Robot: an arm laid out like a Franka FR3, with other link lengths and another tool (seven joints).
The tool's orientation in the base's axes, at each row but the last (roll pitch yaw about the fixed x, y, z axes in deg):
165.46, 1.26, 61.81
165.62, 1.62, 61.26
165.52, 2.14, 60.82
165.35, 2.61, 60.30
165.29, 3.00, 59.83
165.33, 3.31, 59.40
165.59, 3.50, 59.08
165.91, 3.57, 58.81
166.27, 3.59, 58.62
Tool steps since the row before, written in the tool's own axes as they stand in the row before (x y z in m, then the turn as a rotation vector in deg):
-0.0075, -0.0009, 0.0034, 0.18, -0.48, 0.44
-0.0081, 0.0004, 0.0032, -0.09, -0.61, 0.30
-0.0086, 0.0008, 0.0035, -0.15, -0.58, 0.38
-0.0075, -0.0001, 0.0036, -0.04, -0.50, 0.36
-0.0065, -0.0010, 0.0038, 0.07, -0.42, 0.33
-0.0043, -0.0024, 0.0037, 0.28, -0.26, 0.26
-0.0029, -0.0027, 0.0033, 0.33, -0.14, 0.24
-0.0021, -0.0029, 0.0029, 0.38, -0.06, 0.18
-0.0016, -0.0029, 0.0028, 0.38, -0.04, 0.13
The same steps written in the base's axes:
-0.0036, -0.0067, -0.0034, -0.23, 0.32, -0.55
-0.0029, -0.0077, -0.0028, -0.50, 0.16, -0.44
-0.0028, -0.0084, -0.0029, -0.49, 0.08, -0.51
-0.0031, -0.0070, -0.0032, -0.37, 0.14, -0.47
-0.0034, -0.0058, -0.0036, -0.25, 0.20, -0.43
-0.0035, -0.0032, -0.0039, -0.03, 0.32, -0.33
-0.0031, -0.0018, -0.0037, 0.10, 0.31, -0.29
-0.0030, -0.0009, -0.0034, 0.18, 0.32, -0.21
-0.0028, -0.0004, -0.0033, 0.19, 0.32, -0.16

